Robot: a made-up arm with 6 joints. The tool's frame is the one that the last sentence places.
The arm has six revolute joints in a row. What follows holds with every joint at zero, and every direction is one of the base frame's.
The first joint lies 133 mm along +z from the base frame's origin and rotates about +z.
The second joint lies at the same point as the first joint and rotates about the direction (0.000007, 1, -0.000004).
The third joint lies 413 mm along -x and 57 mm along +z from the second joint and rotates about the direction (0.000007, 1, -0.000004).
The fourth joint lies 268 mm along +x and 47 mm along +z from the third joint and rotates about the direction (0.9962, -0.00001, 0.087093).
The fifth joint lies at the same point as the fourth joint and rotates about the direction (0.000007, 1, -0.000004).
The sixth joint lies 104 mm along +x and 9 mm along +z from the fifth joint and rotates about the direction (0.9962, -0.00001, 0.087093).
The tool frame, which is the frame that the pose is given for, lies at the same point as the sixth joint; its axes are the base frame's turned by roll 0, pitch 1.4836 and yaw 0 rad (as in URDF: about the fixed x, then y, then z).
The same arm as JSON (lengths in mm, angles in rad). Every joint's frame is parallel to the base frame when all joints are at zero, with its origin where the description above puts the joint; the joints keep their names.
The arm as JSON. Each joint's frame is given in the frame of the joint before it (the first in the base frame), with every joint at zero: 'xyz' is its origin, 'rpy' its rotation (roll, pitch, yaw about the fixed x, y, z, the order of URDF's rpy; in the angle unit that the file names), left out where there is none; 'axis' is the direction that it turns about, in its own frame. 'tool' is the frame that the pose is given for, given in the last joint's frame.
{"units": {"length": "mm", "angle": "rad"}, "joints": [
  {"name": "joint 1", "type": "revolute", "origin": {"xyz": [0.0, 0.0, 133.0]}, "axis": [0.0, 0.0, 1.0]},
  {"name": "joint 2", "type": "revolute", "origin": {"xyz": [0.0, 0.0, 0.0]}, "axis": [0.0, 1.0, 0.0]},
  {"name": "joint 3", "type": "revolute", "origin": {"xyz": [-413.0, 0.0, 57.0]}, "axis": [0.0, 1.0, 0.0]},
  {"name": "joint 4", "type": "revolute", "origin": {"xyz": [268.0, 0.0, 47.0]}, "axis": [0.9962, 0.0, 0.0871]},
  {"name": "joint 5", "type": "revolute", "origin": {"xyz": [0.0, 0.0, 0.0]}, "axis": [0.0, 1.0, 0.0]},
  {"name": "joint 6", "type": "revolute", "origin": {"xyz": [104.0, 0.0, 9.0]}, "axis": [0.9962, 0.0, 0.0871]}
], "tool": {"origin": {"xyz": [0.0, 0.0, 0.0], "rpy": [0.0, 1.4836, 0.0]}}}

